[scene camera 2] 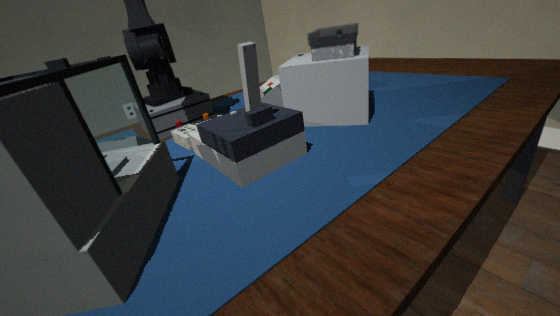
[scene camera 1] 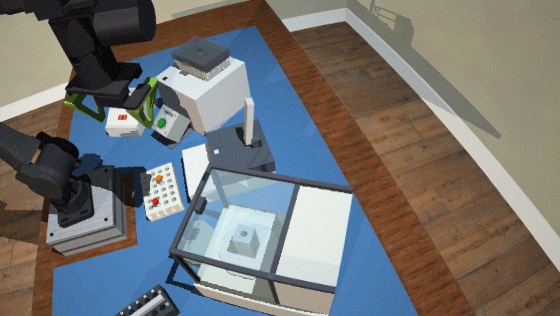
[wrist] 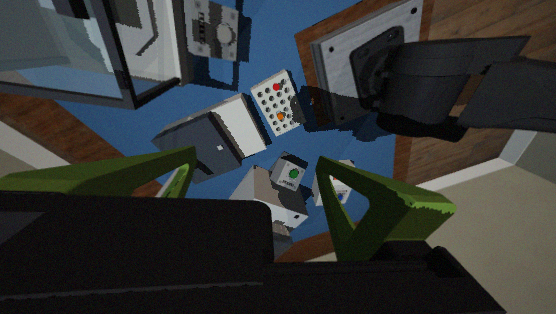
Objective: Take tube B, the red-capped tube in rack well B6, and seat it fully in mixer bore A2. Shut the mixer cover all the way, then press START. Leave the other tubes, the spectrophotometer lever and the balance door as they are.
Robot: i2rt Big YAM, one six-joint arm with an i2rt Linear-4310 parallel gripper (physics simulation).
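Places are measured from the arm's base along level axes (x down, y right, z back), in millimetres.
Pixels of known places: gripper, fingertip midpoint: [scene camera 1: 126, 123] [wrist: 260, 158]; arm's base at its link origin: [scene camera 2: 169, 98] [scene camera 1: 76, 201] [wrist: 376, 72].
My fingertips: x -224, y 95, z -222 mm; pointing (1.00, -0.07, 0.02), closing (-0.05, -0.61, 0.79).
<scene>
For each thing: its top centre in the pictures, then the offset to it from my fingertips. "pt": a spot on its surface instead.
- Tube B's red cap at its top centre: [wrist: 276, 87] [scene camera 1: 154, 200] [scene camera 2: 178, 121] dx +242, dy -24, dz +37 mm
- white rack at its top centre: [scene camera 1: 159, 187] [wrist: 280, 107] [scene camera 2: 202, 124] dx +267, dy -74, dz +25 mm
- tall white box at its top centre: [scene camera 2: 305, 31] [scene camera 1: 180, 61] [wrist: 276, 237] dx +107, dy -297, dz -133 mm
- smoky cover at its top centre: [scene camera 2: 331, 27] [scene camera 1: 197, 50] [wrist: 264, 248] dx +107, dy -323, dz -185 mm
- green button at its top centre: [scene camera 1: 161, 120] [wrist: 294, 176] dx +222, dy -247, dz -33 mm
- orange-capped tube at its top centre: [wrist: 280, 116] [scene camera 1: 158, 177] [scene camera 2: 205, 114] dx +243, dy -83, dz +15 mm
- upright lever at its top centre: [scene camera 2: 242, 43] [scene camera 1: 244, 102] dx +97, dy -50, dz -215 mm
- glass balance at a spot on its surface: [scene camera 1: 315, 230] pt dx +93, dy +259, dz -201 mm
- white device at its top centre: [scene camera 1: 125, 101] [scene camera 2: 282, 74] [wrist: 337, 191] dx +227, dy -397, dz +54 mm
- dark strip rack at its top centre: [scene camera 1: 136, 314] dx +249, dy +204, dz +137 mm
Tube B's red cap [scene camera 1: 155, 201] [scene camera 2: 178, 123] [wrist: 276, 87] stands in the white rack [scene camera 1: 167, 213] [scene camera 2: 181, 140] [wrist: 272, 77]; its body is hidden in the well. My gripper [scene camera 1: 125, 123] [wrist: 260, 158] is open and empty, high above the small devices and away from the rack. A tall white box [scene camera 1: 220, 100] [scene camera 2: 325, 95], apparently the mixer, carries a pale block under a smoky cover [scene camera 1: 200, 52] [scene camera 2: 335, 35]. The cover looks slightly tilted in scene camera 2; the bores are hidden. A green button [scene camera 1: 161, 122] [wrist: 294, 173] sits on a small grey box beside it, its label too small to read.
An orange-capped tube [scene camera 1: 159, 178] [scene camera 2: 205, 116] [wrist: 280, 116] shares the rack. The spectrophotometer [scene camera 1: 230, 150] [scene camera 2: 270, 160] [wrist: 195, 137] has an upright lever [scene camera 1: 249, 120] [scene camera 2: 248, 75]. The glass balance [scene camera 1: 315, 230] stands beside it. A white device [scene camera 1: 125, 129] lies below my fingers. A dark strip rack [scene camera 1: 160, 300] shows at the bottom.
</scene>
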